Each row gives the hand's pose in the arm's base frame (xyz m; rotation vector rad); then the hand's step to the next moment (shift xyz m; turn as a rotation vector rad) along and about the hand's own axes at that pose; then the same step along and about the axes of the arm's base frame.
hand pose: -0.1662 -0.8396 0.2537 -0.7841 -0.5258 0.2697
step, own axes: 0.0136 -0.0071 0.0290 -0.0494 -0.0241 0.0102
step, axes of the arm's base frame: -0.0041 0.0182 0.0270 -0.0461 -0.0310 0.0064
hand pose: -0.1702 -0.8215 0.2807 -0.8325 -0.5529 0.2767
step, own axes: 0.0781 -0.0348 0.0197 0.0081 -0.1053 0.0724
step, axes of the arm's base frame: 0.0540 0.0240 0.0648 -0.0321 -0.0197 0.1224
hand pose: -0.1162 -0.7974 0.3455 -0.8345 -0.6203 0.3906
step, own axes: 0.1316 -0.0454 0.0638 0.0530 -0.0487 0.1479
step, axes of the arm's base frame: 0.0621 0.0801 0.1148 -0.0516 0.0824 0.1327
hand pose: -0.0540 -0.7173 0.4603 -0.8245 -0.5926 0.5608
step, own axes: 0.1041 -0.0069 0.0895 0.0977 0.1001 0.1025
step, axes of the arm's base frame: 0.0143 0.1101 0.0811 -0.0230 0.1719 0.0008
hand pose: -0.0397 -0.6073 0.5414 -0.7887 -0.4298 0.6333
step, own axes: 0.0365 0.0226 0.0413 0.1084 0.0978 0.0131
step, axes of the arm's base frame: -0.0050 0.0578 0.0135 0.0370 0.1316 -0.0529
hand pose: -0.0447 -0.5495 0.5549 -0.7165 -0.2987 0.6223
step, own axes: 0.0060 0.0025 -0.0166 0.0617 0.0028 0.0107
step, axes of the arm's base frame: 0.0112 -0.0034 -0.0134 0.0421 0.0456 0.0087
